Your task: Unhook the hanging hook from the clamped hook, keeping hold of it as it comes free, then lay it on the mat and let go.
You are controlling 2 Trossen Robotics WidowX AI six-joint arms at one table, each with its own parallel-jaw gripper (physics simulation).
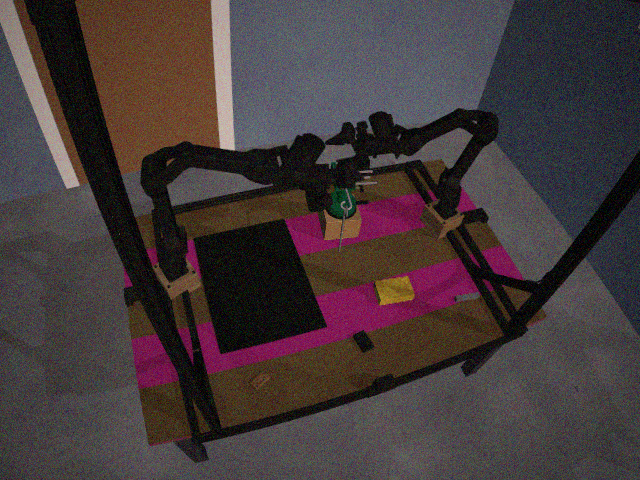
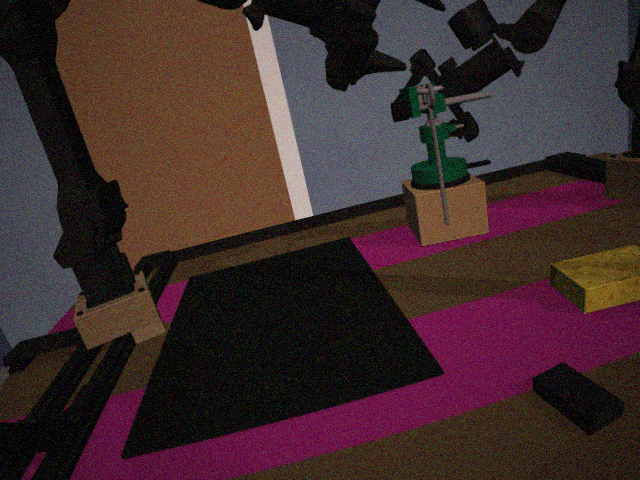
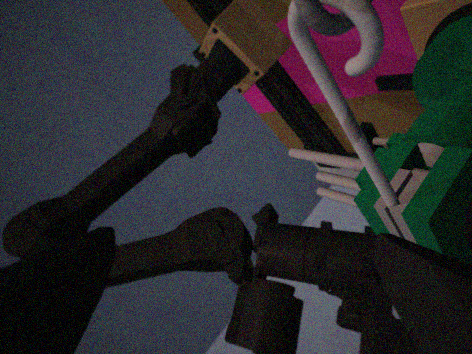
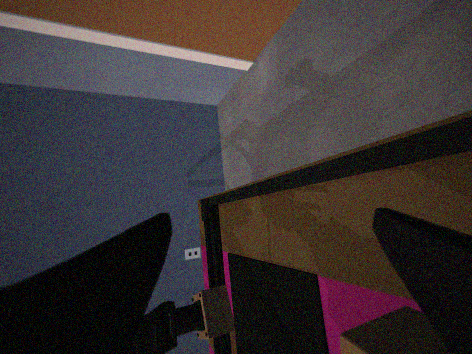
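Seen in the pictures: left gripper, fingertip midpoint: (image 2: 423,39) (image 3: 247,242); right gripper, fingertip midpoint: (image 1: 330,152) (image 2: 408,122) (image 4: 270,220); left arm's base at its link origin: (image 1: 174,269) (image 2: 110,292) (image 4: 199,315); right arm's base at its link origin: (image 1: 445,210) (image 3: 228,62).
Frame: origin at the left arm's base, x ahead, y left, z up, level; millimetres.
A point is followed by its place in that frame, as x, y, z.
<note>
A green vise (image 1: 338,197) @(504, -111, 71) (image 2: 434,143) (image 3: 389,158) @(498, -145, 144) stands on a wooden block (image 1: 351,230) @(516, -175, -28) (image 2: 466,210) @(510, -172, -20) at the back of the table. The clamped hook (image 3: 336,102) @(451, -192, 171) is a grey rod that runs from the vise jaws to a curved end. The hanging hook (image 1: 341,233) @(418, -219, 72) (image 2: 440,186) @(415, -221, 50) hangs from it, its thin shaft reaching down in front of the block. The black mat (image 1: 256,281) @(188, -135, -61) (image 2: 285,333) @(175, -194, -61) (image 4: 277,305) @(280, -18, -61) lies to the left. My left gripper (image 1: 339,181) @(455, -185, 231) (image 2: 370,67) is open and empty close beside the vise top. My right gripper (image 1: 353,140) (image 4: 270,220) @(589, 27, 107) is open and empty, behind and above the vise.
A yellow block (image 1: 394,290) @(472, -408, -37), a small black block (image 1: 364,341) @(301, -468, -53), a small grey piece (image 1: 467,297) @(646, -566, -53) and a small tan piece (image 1: 259,379) @(16, -383, -58) lie on the striped table. Black frame rails run round its edges. Both arms cross above the vise.
</note>
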